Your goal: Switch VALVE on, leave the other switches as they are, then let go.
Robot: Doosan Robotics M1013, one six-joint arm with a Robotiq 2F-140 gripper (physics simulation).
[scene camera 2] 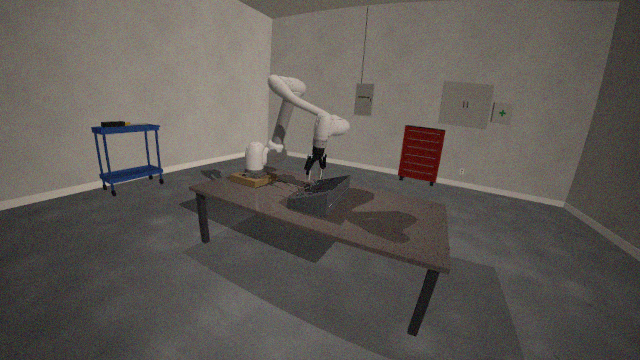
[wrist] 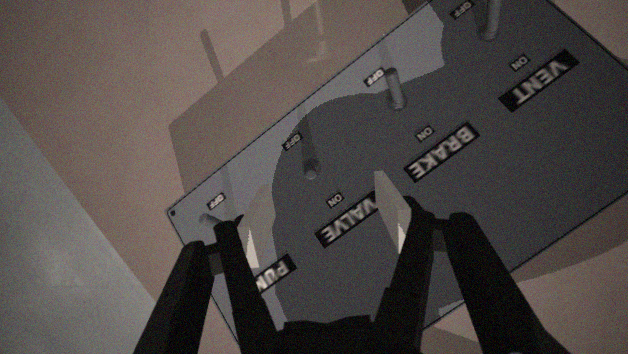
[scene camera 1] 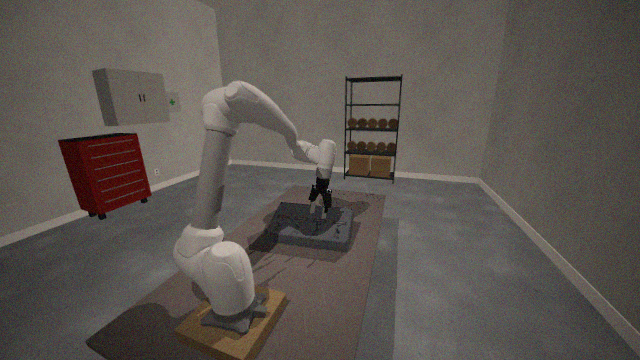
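Seen in the pictures: gripper, fingertip midpoint: (scene camera 2: 313, 178) (wrist: 323, 194) (scene camera 1: 317, 215); arm's base, origin of the base link: (scene camera 2: 254, 174) (scene camera 1: 235, 310).
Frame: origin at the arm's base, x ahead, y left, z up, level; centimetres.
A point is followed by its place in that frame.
Note:
The dark switch panel (scene camera 1: 314, 242) @[x 52.3, y -18.5, z -1.5 cm] (scene camera 2: 341, 192) @[x 79.2, y -9.4, z 1.6 cm] (wrist: 510, 200) @[x 74.1, y -5.3, z 7.9 cm] lies on the table. In the wrist view, the VALVE lever (wrist: 311, 169) @[x 59.1, y -18.4, z 7.9 cm] points almost at the camera between its OFF and ON labels, its tip slightly to the ON side of its base. The VALVE label (wrist: 345, 220) @[x 66.0, y -19.4, z 5.4 cm] is partly covered by a finger. My gripper (scene camera 1: 318, 212) @[x 61.2, y -18.7, z 11.2 cm] (scene camera 2: 314, 177) @[x 61.2, y -18.7, z 11.2 cm] (wrist: 323, 194) @[x 61.2, y -18.7, z 11.2 cm] is open and empty above the panel, its fingers wide apart on either side of the VALVE lever's line. Whether the fingertips are level with the lever cannot be told.
The BRAKE lever (wrist: 395, 90) @[x 58.6, y -7.0, z 5.7 cm] and VENT lever (wrist: 492, 20) @[x 59.5, y 4.9, z 5.1 cm] lean towards OFF. The PUMP lever (wrist: 209, 219) @[x 56.4, y -30.1, z 6.7 cm] is partly hidden by the left finger. The table (scene camera 1: 300, 295) @[x 17.1, y -20.2, z -5.4 cm] (scene camera 2: 400, 245) @[x 122.1, y -51.8, z -5.4 cm] carries the arm's wooden base (scene camera 1: 272, 305) @[x 5.0, y -12.8, z 0.0 cm] (scene camera 2: 245, 180) @[x 1.7, y -14.5, z -1.3 cm].

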